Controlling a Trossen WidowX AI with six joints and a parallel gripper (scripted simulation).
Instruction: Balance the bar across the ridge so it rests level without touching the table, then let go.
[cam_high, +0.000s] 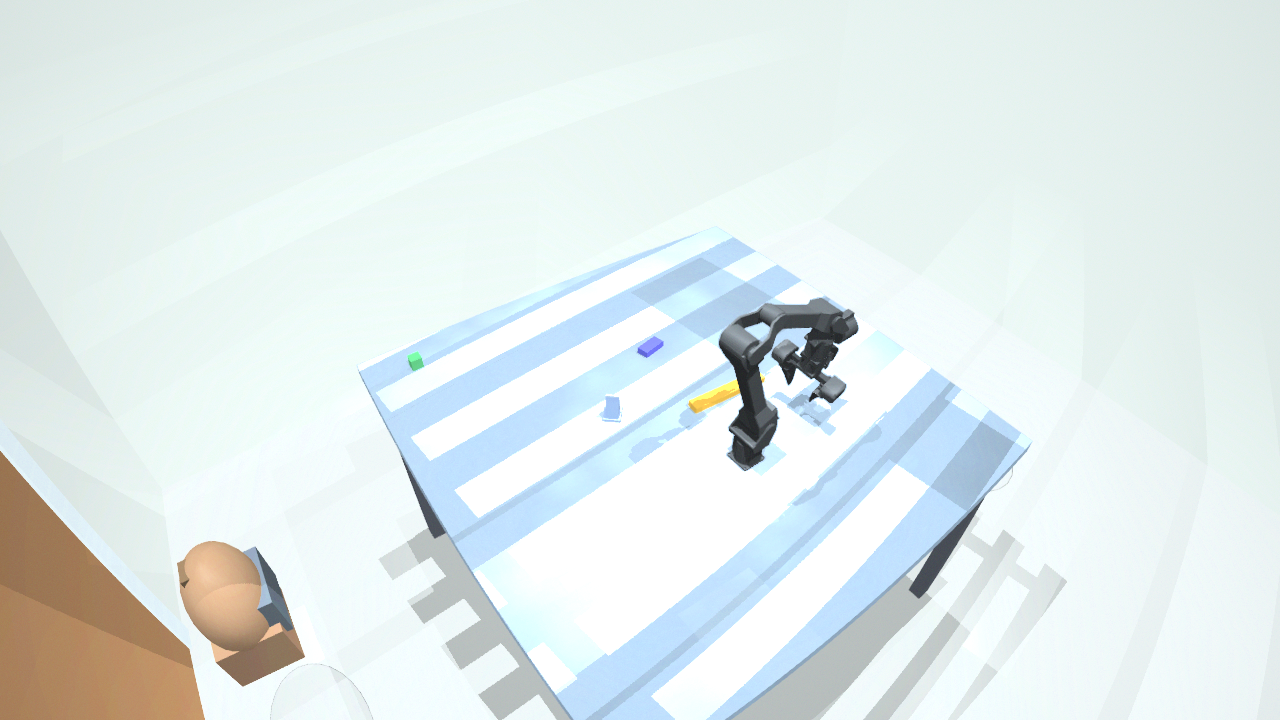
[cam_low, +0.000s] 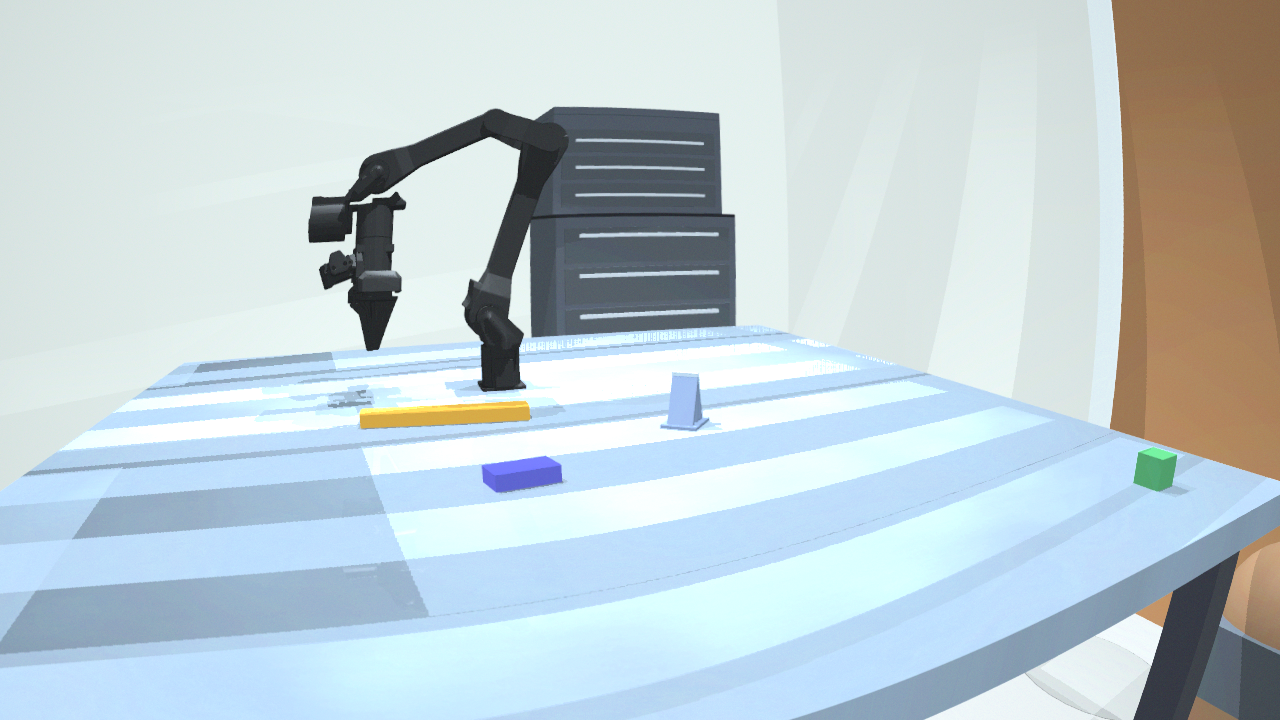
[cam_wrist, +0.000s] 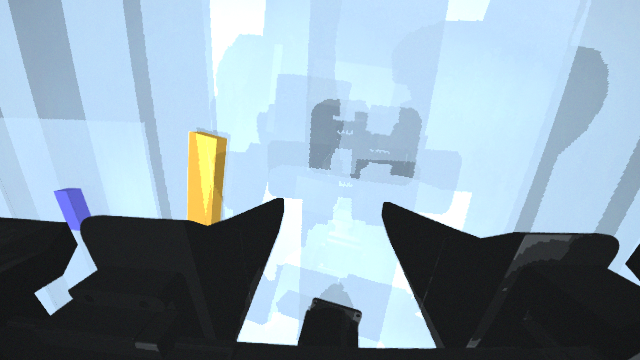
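The yellow bar is 15 cm ahead of my gripper tip, 9 cm to the left of it and 6 cm below it. Also, from my gripper tip: purple block 40 cm ahead, 14 cm to the left, 6 cm below; then green cube 71 cm ahead, 69 cm to the left, 5 cm below.
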